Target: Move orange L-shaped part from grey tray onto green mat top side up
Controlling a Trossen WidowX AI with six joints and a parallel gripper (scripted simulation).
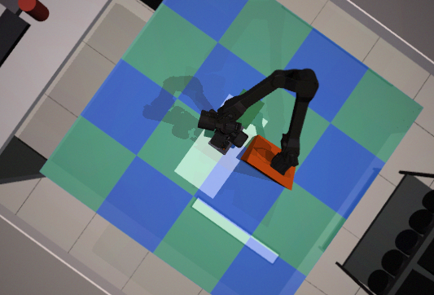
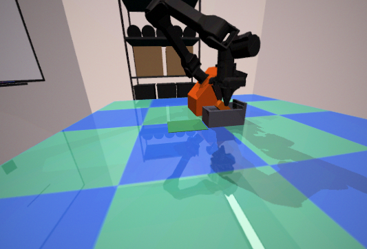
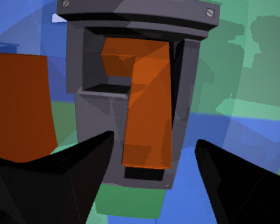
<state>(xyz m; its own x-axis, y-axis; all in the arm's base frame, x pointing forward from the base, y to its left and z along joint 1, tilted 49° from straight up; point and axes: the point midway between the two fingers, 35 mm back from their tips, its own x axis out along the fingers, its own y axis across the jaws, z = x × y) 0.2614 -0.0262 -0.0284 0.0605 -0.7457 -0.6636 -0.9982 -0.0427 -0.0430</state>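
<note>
My gripper tip is now 2 cm past the orange L-shaped part, 3 cm to the right of it and 4 cm above it. From my gripper tip the other things lie so: green mat (2 cm behind, 14 cm to the right, 10 cm below).
</note>
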